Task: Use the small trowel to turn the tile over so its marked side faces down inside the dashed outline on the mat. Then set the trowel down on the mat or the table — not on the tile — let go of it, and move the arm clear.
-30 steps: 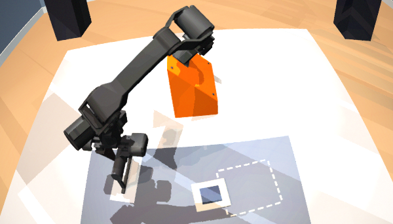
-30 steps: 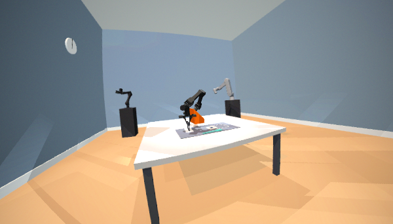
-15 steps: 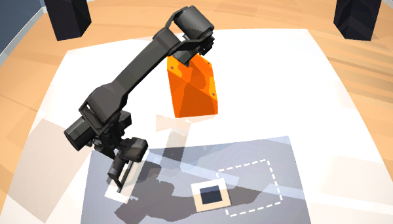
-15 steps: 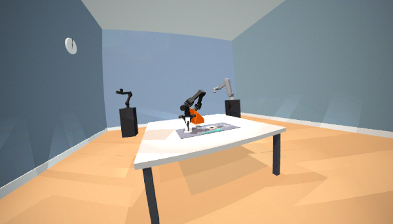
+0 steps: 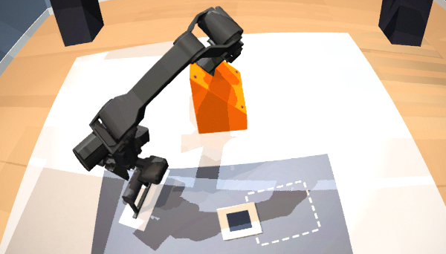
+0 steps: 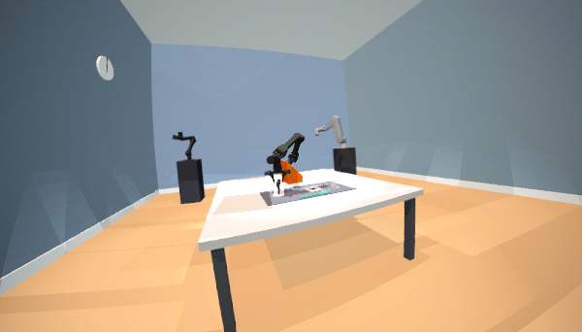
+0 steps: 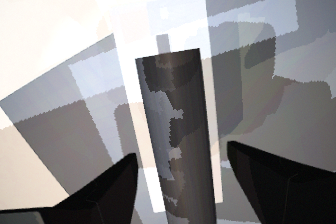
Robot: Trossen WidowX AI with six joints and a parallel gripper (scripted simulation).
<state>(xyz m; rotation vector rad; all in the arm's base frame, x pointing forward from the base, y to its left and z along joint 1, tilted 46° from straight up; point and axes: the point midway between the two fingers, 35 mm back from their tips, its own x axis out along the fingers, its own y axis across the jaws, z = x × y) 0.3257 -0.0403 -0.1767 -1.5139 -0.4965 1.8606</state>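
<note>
Now: the trowel 2 cm behind my gripper tip and 3 cm below it. The rest, counted from my gripper tip: white tile 7 cm ahead, 25 cm to the left, 6 cm below; then mat 7 cm ahead, 19 cm to the left, 8 cm below.
</note>
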